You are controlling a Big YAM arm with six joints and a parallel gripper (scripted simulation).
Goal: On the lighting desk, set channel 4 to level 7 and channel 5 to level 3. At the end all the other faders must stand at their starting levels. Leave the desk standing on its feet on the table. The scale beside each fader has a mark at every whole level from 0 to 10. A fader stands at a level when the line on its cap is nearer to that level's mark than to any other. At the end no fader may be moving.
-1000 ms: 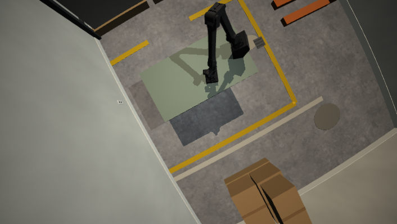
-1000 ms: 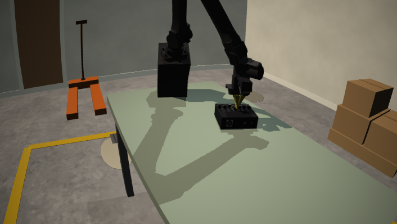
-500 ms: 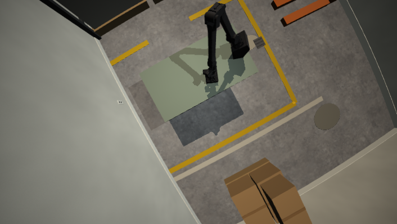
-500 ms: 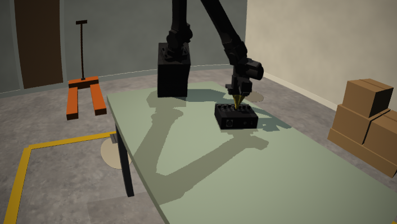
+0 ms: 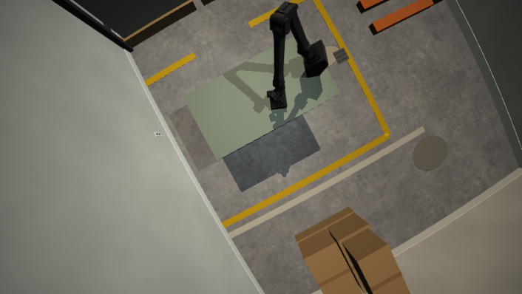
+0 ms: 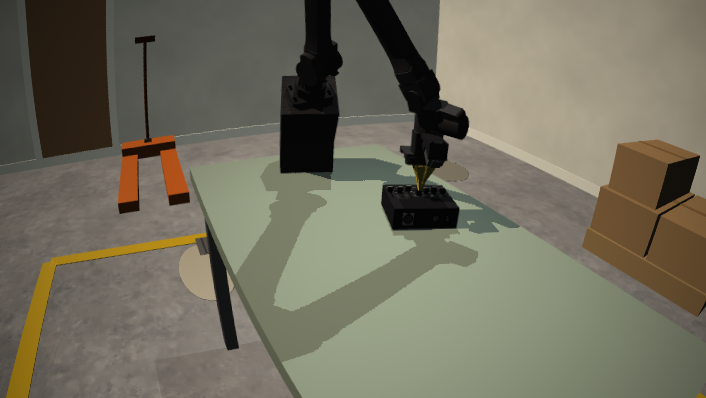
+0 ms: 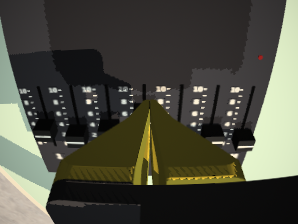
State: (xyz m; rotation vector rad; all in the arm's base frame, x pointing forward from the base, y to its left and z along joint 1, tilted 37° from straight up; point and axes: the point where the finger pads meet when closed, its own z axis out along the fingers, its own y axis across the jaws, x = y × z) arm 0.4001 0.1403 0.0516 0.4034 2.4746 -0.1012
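The channel 4 fader cap lies 20 mm below my hand, 10 mm to the left of it and 10 mm behind it. Round my hand: master fader cap 60 mm behind, 50 mm to the right, 20 mm below; channel 6 fader cap 40 mm behind, 30 mm to the right, 20 mm below; channel 5 fader cap 40 mm behind, 20 mm below.
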